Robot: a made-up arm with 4 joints.
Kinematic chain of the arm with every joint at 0, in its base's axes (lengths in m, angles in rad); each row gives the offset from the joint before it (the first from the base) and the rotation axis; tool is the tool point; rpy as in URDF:
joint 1: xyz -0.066 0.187 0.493 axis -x
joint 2: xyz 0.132 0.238 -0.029 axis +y
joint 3: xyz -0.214 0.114 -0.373 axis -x
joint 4: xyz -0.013 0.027 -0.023 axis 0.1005 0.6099 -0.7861
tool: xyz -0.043 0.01 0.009 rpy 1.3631 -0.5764 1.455
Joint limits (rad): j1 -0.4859..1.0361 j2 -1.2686..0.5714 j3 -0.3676..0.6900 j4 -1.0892..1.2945
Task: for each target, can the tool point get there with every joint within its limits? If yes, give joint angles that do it. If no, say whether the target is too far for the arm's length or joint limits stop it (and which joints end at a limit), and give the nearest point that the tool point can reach.
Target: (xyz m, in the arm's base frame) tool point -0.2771 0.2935 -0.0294
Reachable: yes | joints 0.6481 0.2475 0.4938 0.6433
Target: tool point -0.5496 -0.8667 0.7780
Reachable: no: too far | nearest point -0.2433 0.0119 0.0097 | short by 1.207 m
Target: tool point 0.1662 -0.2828 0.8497
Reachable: no: joint limits stop it (at a limit: joint 1, joint 3, joint 4) | nearest point 0.2871 -0.0387 -0.0203 | short by 0.912 m
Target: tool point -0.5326 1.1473 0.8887
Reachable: no: too far | nearest point -0.3438 0.6466 0.4984 | short by 0.662 m
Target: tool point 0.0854 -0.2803 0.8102
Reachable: no: joint limits stop it (at a limit: joint 1, joint 3, joint 4) | nearest point 0.1099 -0.0833 -0.0467 | short by 0.880 m
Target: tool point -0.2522 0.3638 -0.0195
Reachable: yes | joints 0.4358 0.1218 0.0248 -0.3403
